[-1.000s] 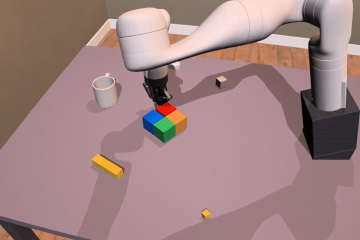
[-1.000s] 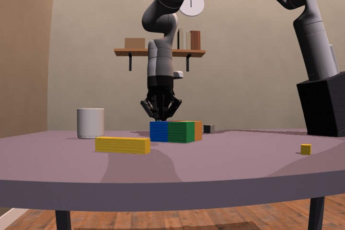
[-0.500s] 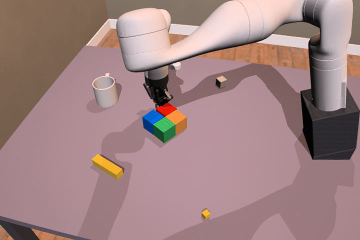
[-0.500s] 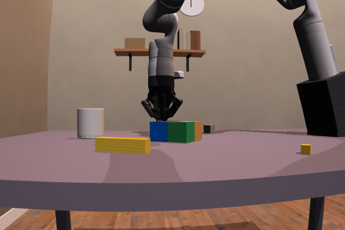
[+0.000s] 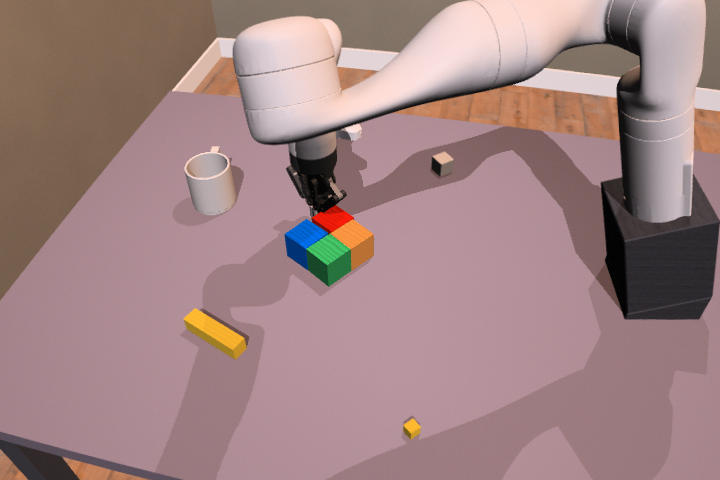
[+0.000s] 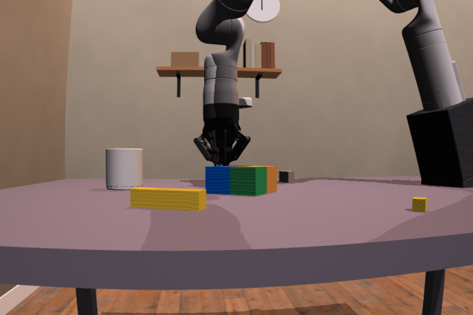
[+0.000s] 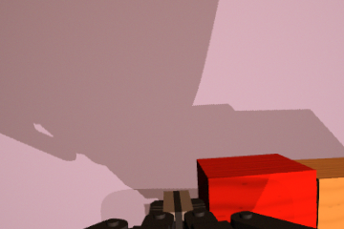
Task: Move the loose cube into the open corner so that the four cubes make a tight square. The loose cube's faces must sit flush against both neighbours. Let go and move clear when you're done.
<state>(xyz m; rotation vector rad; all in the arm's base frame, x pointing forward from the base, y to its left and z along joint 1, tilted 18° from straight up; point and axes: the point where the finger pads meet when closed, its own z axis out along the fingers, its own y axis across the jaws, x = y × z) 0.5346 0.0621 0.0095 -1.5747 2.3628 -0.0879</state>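
Now: hand 40 mm past the red cube, 20 mm to the right of it and 10 mm above it. From my hand the other things lie so: orange cube (80 mm behind, 40 mm to the left, 10 mm below); blue cube (70 mm to the left, 10 mm below, 10 mm behind); green cube (90 mm to the left, 60 mm behind, 10 mm below).
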